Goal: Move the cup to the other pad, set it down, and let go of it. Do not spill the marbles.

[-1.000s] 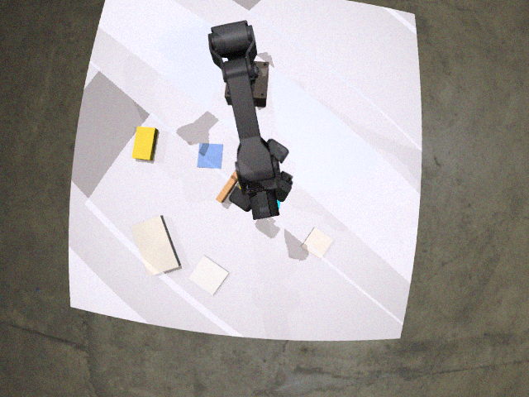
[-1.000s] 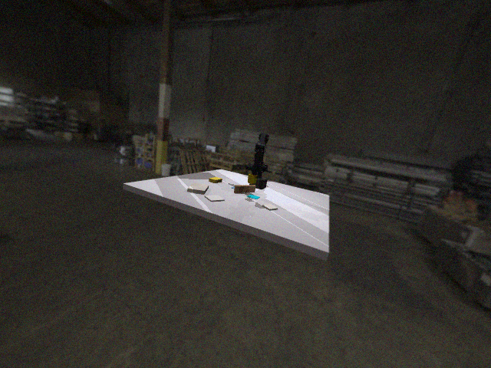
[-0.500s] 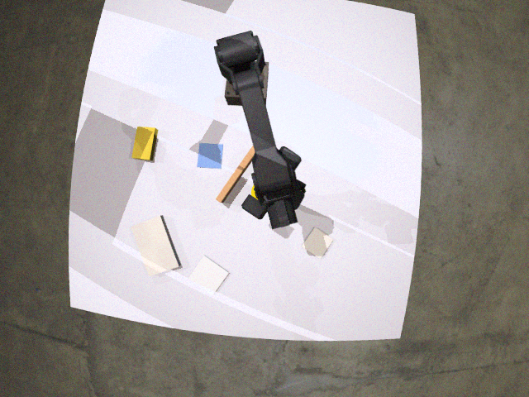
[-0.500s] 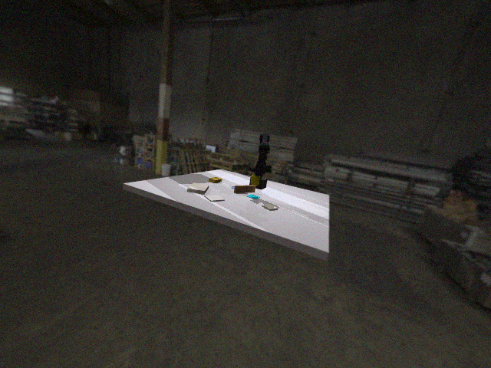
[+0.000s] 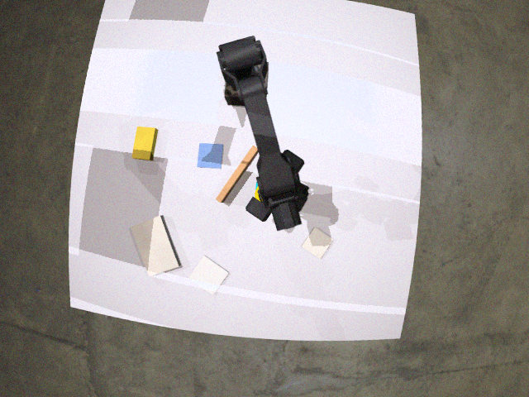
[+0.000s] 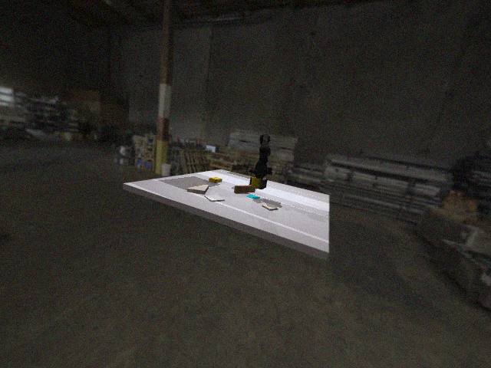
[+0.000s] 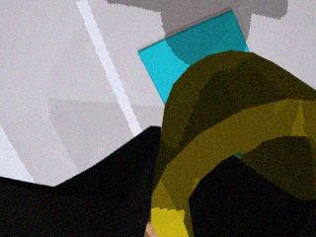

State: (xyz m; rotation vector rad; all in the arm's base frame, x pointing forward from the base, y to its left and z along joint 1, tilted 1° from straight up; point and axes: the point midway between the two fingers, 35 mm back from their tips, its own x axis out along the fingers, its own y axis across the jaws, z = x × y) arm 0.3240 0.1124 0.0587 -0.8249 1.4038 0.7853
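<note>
Right now my gripper tip is 12 cm above the cyan pad, 2 cm to the left of it and 2 cm short of it. From my gripper tip the other things lie so: wooden bar 11 cm to the right, 9 cm below, 4 cm behind; yellow cup 2 cm to the right, 2 cm ahead; blue pad 21 cm to the right, 12 cm below, 10 cm behind.
</note>
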